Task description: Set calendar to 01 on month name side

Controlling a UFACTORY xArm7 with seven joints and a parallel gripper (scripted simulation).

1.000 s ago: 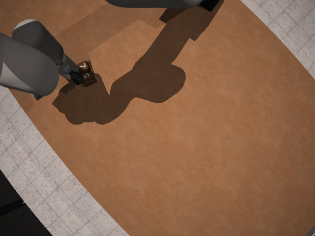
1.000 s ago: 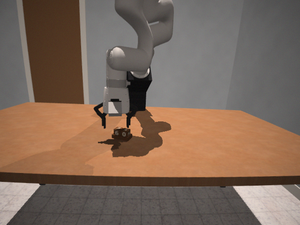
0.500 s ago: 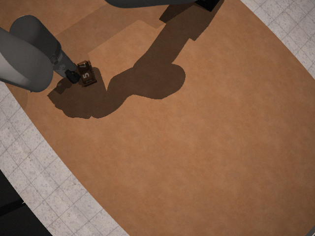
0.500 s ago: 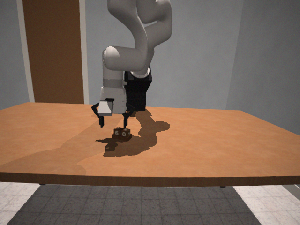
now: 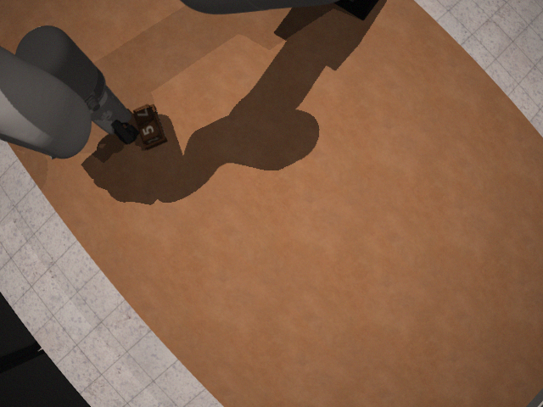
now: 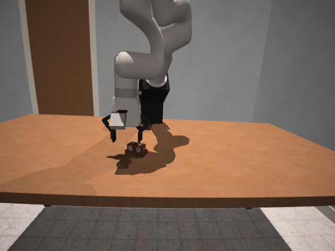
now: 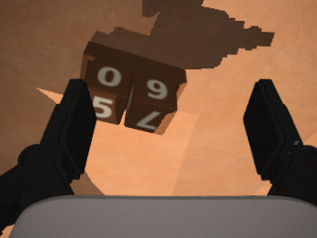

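My hand is 5 cm above the cube, 4 cm past it and 1 cm to the right of it. The rest, counted from my hand: calendar tray: 6 cm below, 4 cm behind, 3 cm to the left.
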